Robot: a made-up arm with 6 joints. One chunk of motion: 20 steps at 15 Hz.
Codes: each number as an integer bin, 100 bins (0 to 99) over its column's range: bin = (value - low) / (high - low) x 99, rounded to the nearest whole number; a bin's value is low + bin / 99 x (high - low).
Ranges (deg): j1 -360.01..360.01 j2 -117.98..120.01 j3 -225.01..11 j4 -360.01..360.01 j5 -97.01..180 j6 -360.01..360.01
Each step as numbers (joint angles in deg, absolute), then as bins.
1 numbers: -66.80 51.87 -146.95 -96.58 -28.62 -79.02
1 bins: 40 71 33 36 24 39
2 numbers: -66.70 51.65 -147.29 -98.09 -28.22 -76.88
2 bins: 40 71 33 36 25 39
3 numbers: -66.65 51.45 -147.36 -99.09 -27.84 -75.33
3 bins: 40 70 33 36 25 39
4 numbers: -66.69 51.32 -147.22 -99.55 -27.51 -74.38
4 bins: 40 70 33 36 25 39
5 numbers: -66.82 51.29 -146.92 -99.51 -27.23 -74.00
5 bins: 40 70 33 36 25 39
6 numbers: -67.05 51.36 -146.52 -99.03 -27.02 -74.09
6 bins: 40 70 33 36 25 39
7 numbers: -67.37 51.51 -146.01 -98.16 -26.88 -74.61
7 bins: 40 71 33 36 25 39
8 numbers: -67.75 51.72 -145.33 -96.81 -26.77 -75.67
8 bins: 40 71 33 36 25 39
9 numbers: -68.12 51.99 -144.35 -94.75 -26.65 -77.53
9 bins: 40 71 34 36 25 39
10 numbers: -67.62 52.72 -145.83 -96.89 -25.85 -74.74
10 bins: 40 71 33 36 25 39
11 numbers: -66.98 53.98 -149.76 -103.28 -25.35 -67.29
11 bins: 40 72 32 35 26 40
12 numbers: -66.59 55.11 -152.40 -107.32 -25.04 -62.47
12 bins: 40 72 30 35 26 41
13 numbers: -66.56 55.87 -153.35 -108.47 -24.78 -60.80
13 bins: 40 72 30 35 26 41
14 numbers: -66.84 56.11 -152.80 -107.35 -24.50 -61.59
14 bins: 40 72 30 35 26 41
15 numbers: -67.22 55.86 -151.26 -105.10 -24.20 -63.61
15 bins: 40 72 31 35 26 41
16 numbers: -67.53 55.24 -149.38 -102.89 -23.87 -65.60
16 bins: 40 72 32 35 26 40
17 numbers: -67.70 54.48 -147.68 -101.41 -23.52 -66.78
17 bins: 40 72 32 36 26 40
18 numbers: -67.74 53.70 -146.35 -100.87 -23.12 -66.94
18 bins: 40 71 33 36 26 40
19 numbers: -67.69 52.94 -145.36 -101.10 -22.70 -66.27
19 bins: 40 71 33 36 27 40
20 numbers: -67.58 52.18 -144.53 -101.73 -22.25 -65.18
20 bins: 40 71 34 36 27 41
